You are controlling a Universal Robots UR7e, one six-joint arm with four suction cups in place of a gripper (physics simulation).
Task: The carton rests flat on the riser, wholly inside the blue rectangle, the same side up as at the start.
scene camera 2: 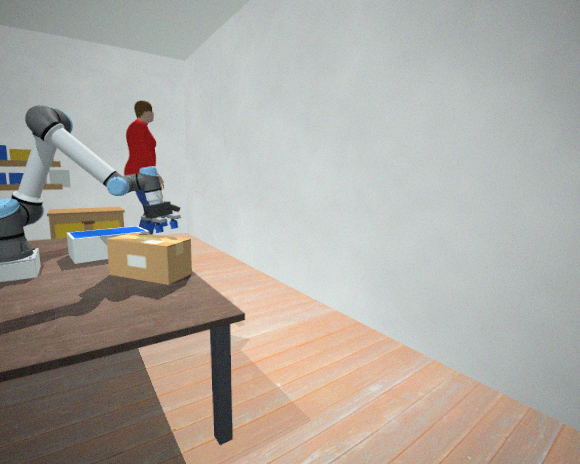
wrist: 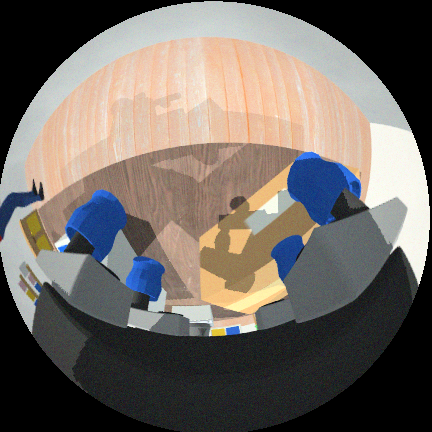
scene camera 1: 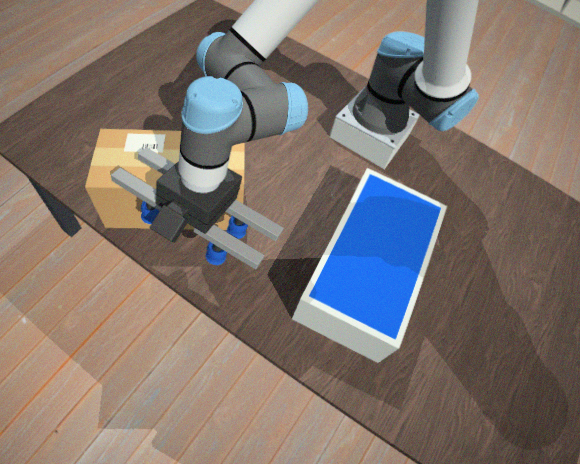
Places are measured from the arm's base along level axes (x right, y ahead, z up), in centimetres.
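Where they show: end effector, tool point: [scene camera 2: 162, 228] [wrist: 208, 235]; arm's base, origin of the base link: [scene camera 2: 12, 256] [wrist: 193, 325] [scene camera 1: 379, 115].
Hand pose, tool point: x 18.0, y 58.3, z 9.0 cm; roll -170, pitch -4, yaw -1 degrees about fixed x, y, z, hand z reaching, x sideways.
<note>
Things, the pixels of their top centre, and the offset from my tool point. Level surfaces: height alone.
- brown carton, middle of its top: [wrist: 308, 263] [scene camera 1: 168, 158] [scene camera 2: 148, 238] dx +13.9, dy -10.6, dz -1.3 cm
- white riser, middle of its top: [scene camera 1: 381, 247] [wrist: 104, 291] [scene camera 2: 108, 231] dx -32.8, dy -17.5, dz -4.9 cm
- blue rectangle, middle of its top: [scene camera 1: 381, 247] [scene camera 2: 108, 231] dx -32.8, dy -17.5, dz -4.9 cm
- table, its level: dz -16.9 cm
A brown carton [scene camera 1: 117, 200] [scene camera 2: 155, 265] [wrist: 215, 292] sits flat on the dark table, with a barcode label and a pale tape strip on top. The white riser [scene camera 1: 345, 345] [scene camera 2: 87, 250] [wrist: 119, 252] stands apart from it, with the blue rectangle [scene camera 1: 375, 240] [scene camera 2: 107, 232] on its top. My suction gripper [scene camera 1: 195, 225] [scene camera 2: 160, 222] [wrist: 210, 240] is open and holds nothing. Its blue cups hang in the air, above and beside the carton's side near the table edge, without visible contact. In scene camera 1 the arm and gripper hide part of the carton, and one cup is hidden.
The arm's base block [scene camera 1: 357, 141] [scene camera 2: 20, 267] stands on the table [scene camera 1: 250, 310] [scene camera 2: 125, 327] near the riser. The carton is close to a table edge. A person in red [scene camera 2: 141, 147] stands beyond the table, near a wooden cabinet [scene camera 2: 85, 212].
</note>
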